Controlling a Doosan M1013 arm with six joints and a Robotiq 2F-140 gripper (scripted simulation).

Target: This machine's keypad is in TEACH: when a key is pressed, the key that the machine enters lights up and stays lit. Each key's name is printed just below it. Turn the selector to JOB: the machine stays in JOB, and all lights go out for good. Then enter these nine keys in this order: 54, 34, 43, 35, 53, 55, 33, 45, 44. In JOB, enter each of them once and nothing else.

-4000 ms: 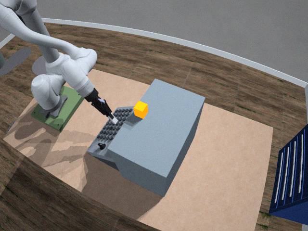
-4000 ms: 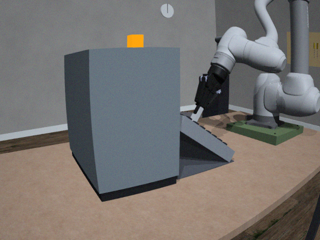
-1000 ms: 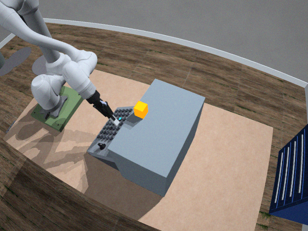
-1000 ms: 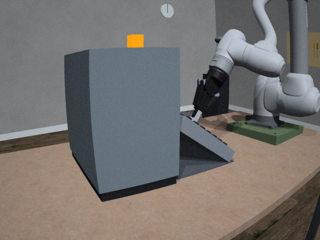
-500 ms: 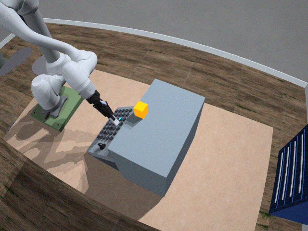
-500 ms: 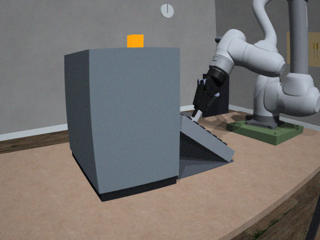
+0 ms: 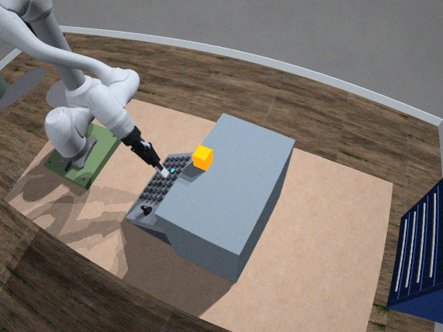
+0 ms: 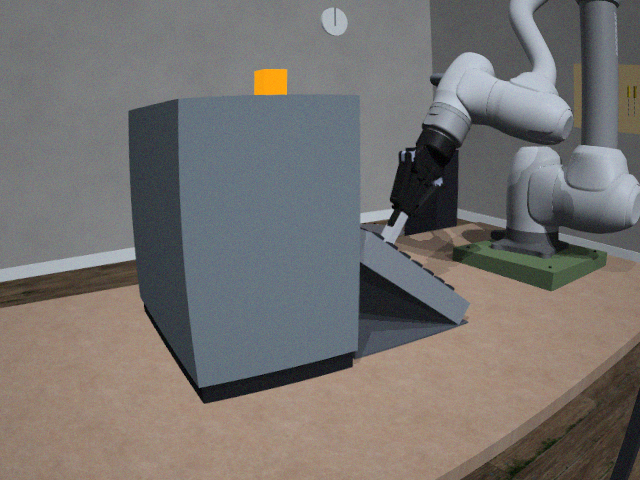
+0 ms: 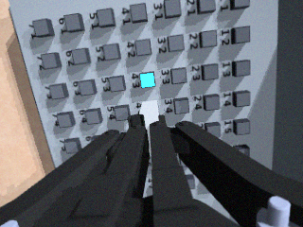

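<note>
My gripper is now 30 mm short of the key, 30 mm to the right of it and 40 mm above it. Also, from my hand: black selector knob 10 mm behind, 160 mm to the right, 30 mm below.
</note>
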